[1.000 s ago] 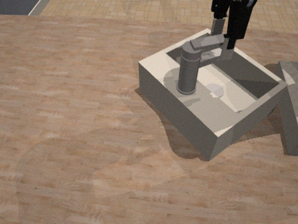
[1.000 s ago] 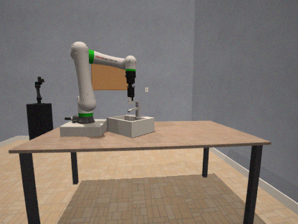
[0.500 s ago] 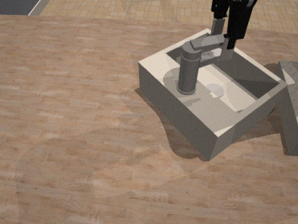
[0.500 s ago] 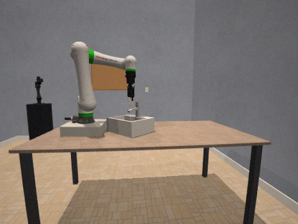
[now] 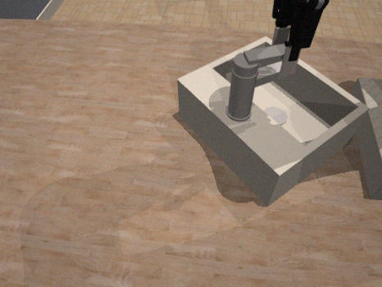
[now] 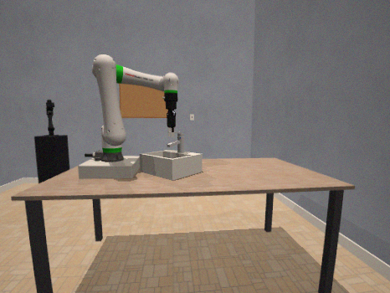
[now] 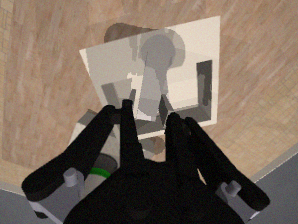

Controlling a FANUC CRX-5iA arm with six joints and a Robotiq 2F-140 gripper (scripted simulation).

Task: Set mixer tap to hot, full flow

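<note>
The flat lever lies 20 mm ahead of my hand and 10 mm to the left of it. Round my hand: sink basin (10 mm behind, 60 mm to the right, 240 mm below); then grey mixer tap (50 mm ahead, 20 mm to the left, 50 mm below).
</note>
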